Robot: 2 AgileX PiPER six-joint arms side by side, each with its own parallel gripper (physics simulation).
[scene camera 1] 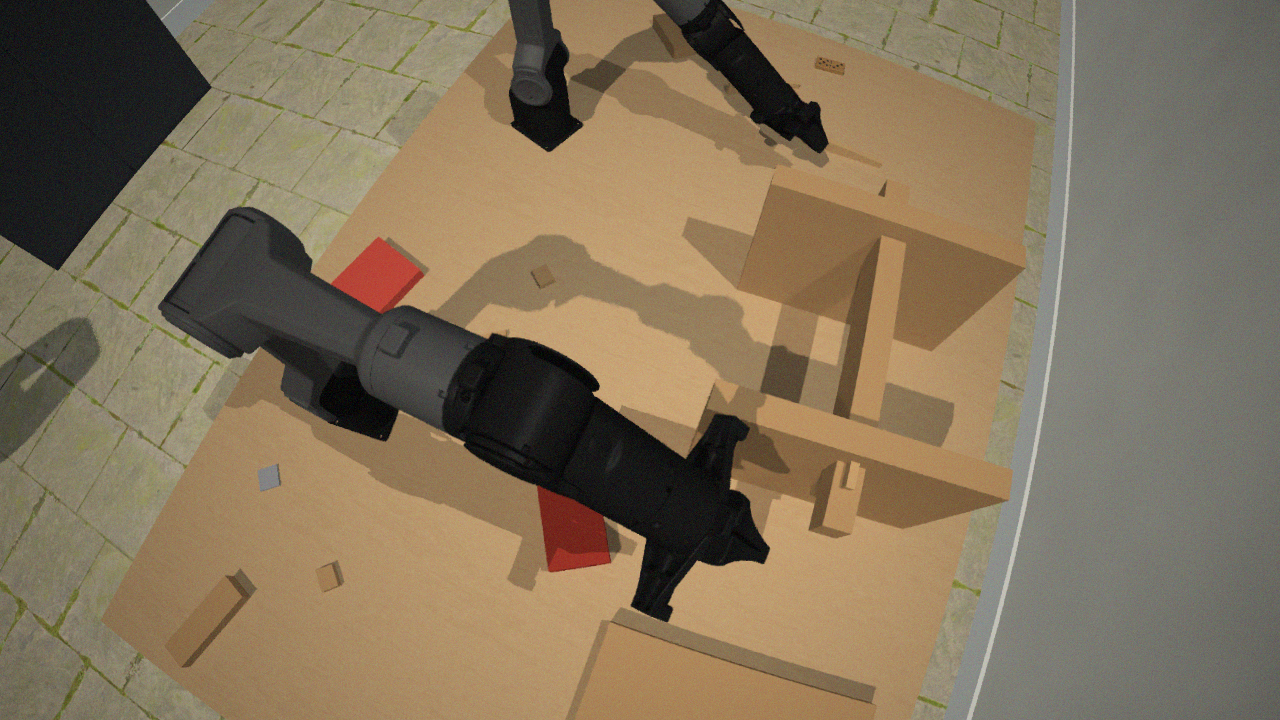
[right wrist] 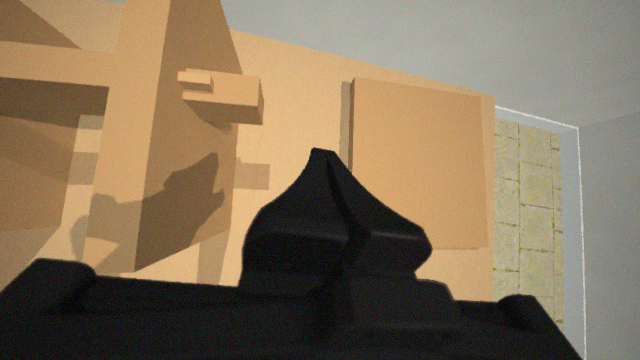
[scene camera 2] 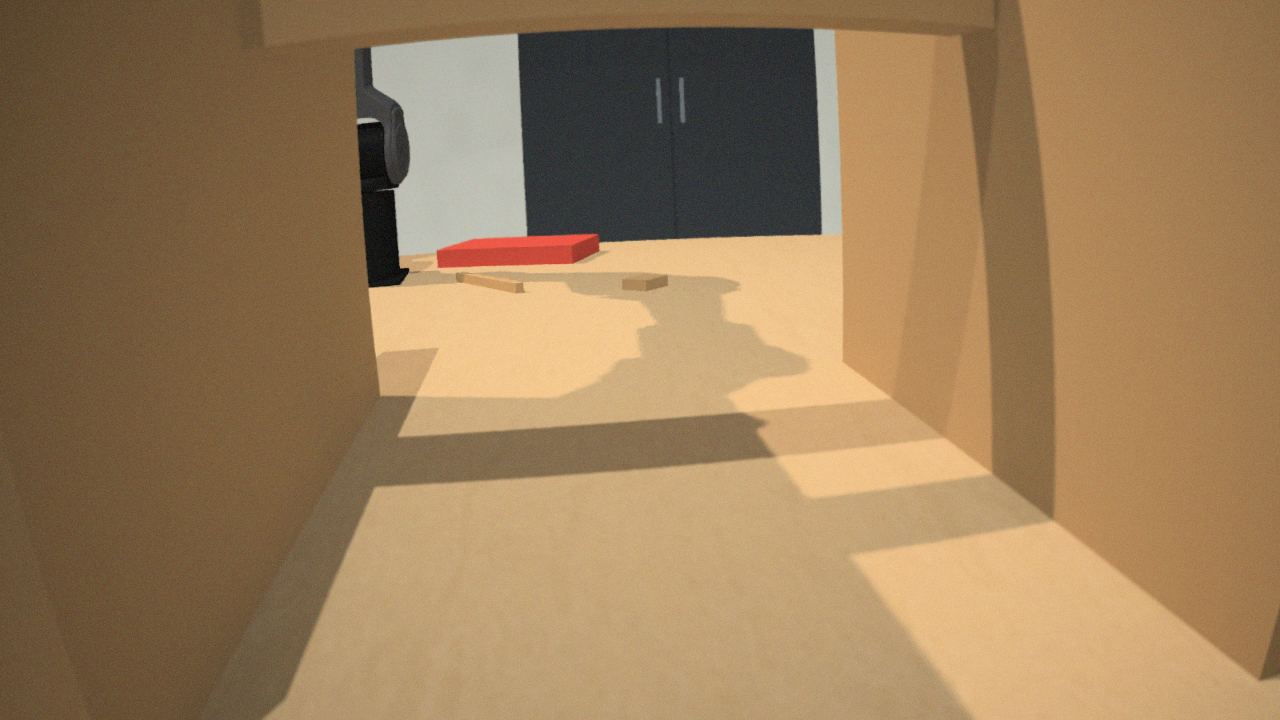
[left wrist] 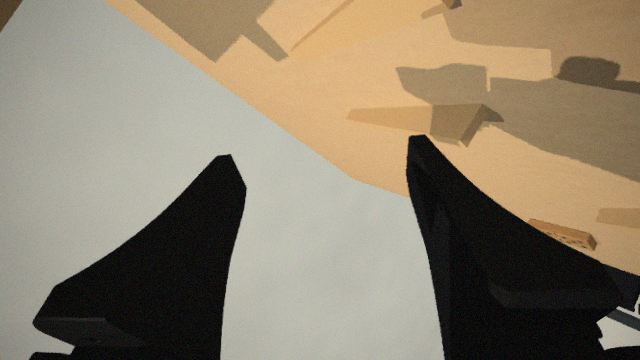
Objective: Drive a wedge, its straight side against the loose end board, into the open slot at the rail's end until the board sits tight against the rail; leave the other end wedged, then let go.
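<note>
The loose upper end board (scene camera 1: 805, 250) (scene camera 2: 1163, 268) stands upright on the rail (scene camera 1: 879, 313) (scene camera 2: 626, 13) (right wrist: 50, 60); the rail's stub (scene camera 1: 895, 188) pokes out beyond it, its slot hidden. The other end board (scene camera 1: 921, 447) (scene camera 2: 179, 268) has a wedge (scene camera 1: 852, 474) (right wrist: 195, 80) in its rail stub (scene camera 1: 836, 510) (right wrist: 230, 92). My left gripper (scene camera 1: 821, 147) (left wrist: 320, 164) is open and empty beside the loose board. A tapered wooden piece, apparently a wedge (left wrist: 390, 120), lies on the table past its fingers. My right gripper (scene camera 1: 767, 555) (right wrist: 320, 163) is shut and empty, beside the wedged board.
A flat board (scene camera 1: 716, 685) (right wrist: 420, 160) lies below my right gripper in scene camera 1. Red slabs (scene camera 1: 380, 273) (scene camera 2: 519, 250) (scene camera 1: 577, 537), small blocks (scene camera 1: 542, 275) (scene camera 2: 644, 282) (scene camera 1: 329, 576), a long block (scene camera 1: 210, 622) and a dotted brick (scene camera 1: 829, 65) (left wrist: 565, 235) lie on the table.
</note>
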